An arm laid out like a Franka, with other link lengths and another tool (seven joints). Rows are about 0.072 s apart.
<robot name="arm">
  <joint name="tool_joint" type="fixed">
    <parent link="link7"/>
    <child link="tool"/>
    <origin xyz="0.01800 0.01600 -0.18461" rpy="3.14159 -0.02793 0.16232"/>
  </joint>
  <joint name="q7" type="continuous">
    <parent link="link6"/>
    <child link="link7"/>
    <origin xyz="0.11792 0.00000 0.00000" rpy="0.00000 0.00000 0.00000"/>
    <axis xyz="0 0 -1"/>
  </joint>
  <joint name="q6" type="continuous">
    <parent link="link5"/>
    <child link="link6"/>
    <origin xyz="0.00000 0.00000 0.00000" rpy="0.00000 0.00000 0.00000"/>
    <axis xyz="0 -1 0"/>
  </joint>
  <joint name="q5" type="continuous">
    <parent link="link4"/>
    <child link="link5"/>
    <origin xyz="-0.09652 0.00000 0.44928" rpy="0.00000 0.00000 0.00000"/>
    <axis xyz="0 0 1"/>
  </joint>
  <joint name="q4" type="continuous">
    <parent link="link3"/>
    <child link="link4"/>
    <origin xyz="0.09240 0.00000 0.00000" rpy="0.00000 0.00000 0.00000"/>
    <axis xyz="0 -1 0"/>
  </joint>
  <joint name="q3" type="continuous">
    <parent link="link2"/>
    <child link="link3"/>
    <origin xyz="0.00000 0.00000 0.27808" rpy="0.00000 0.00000 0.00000"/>
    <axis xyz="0 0 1"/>
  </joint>
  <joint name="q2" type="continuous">
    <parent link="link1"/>
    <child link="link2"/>
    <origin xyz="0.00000 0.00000 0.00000" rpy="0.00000 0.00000 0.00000"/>
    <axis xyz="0 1 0"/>
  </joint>
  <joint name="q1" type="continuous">
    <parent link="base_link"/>
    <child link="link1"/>
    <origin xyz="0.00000 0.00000 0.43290" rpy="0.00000 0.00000 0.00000"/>
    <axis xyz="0 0 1"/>
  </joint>
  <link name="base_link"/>
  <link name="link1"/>
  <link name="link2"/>
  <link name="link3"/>
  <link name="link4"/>
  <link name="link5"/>
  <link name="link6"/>
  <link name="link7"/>
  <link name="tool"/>
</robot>
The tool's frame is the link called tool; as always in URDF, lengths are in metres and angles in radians. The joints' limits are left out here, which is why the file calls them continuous.
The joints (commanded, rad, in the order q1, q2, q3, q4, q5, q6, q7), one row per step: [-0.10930 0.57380 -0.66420 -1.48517 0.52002 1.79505 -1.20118]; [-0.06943 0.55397 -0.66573 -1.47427 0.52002 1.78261 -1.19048]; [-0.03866 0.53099 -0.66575 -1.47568 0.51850 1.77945 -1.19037]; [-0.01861 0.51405 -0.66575 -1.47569 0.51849 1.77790 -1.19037]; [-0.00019 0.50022 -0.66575 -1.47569 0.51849 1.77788 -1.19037]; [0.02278 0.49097 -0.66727 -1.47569 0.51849 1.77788 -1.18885]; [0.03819 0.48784 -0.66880 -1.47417 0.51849 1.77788 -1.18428]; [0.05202 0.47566 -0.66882 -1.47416 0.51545 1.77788 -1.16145]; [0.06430 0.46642 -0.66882 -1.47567 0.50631 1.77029 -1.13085]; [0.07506 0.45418 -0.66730 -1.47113 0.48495 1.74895 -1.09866]
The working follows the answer.
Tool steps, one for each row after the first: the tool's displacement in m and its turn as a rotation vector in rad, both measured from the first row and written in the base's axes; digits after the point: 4 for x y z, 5 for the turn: [0.0190 0.0262 0.0182 0.00056 -0.01753 0.03357]; [0.0309 0.0465 0.0326 0.00131 -0.03627 0.06477]; [0.0387 0.0600 0.0438 0.00176 -0.05212 0.08510]; [0.0455 0.0724 0.0531 0.00153 -0.06592 0.10354]; [0.0531 0.0870 0.0596 0.00122 -0.07482 0.12371]; [0.0582 0.0966 0.0628 0.00028 -0.07818 0.13379]; [0.0629 0.1056 0.0708 -0.00053 -0.08387 0.12618]; [0.0651 0.1138 0.0750 0.00070 -0.07473 0.11213]; [0.0654 0.1225 0.0823 -0.00094 -0.05562 0.10390]
Tool pose at each row, in the base's axes (x y z in m, rotation vector in rad; rounded; the steps above come from the unrounded poses): [0.6281 -0.4198 0.3593 -2.85363 -0.71453 -0.14071]; [0.6471 -0.3937 0.3774 -2.84158 -0.76528 -0.16113]; [0.6590 -0.3733 0.3918 -2.82954 -0.81269 -0.18367]; [0.6667 -0.3598 0.4031 -2.82160 -0.84420 -0.20358]; [0.6736 -0.3475 0.4124 -2.81454 -0.87280 -0.22060]; [0.6812 -0.3328 0.4189 -2.80601 -0.90282 -0.23028]; [0.6863 -0.3232 0.4220 -2.80227 -0.91785 -0.23330]; [0.6910 -0.3142 0.4301 -2.80713 -0.90861 -0.24246]; [0.6932 -0.3060 0.4343 -2.81200 -0.88680 -0.23176]; [0.6935 -0.2974 0.4415 -2.81579 -0.87207 -0.20495]

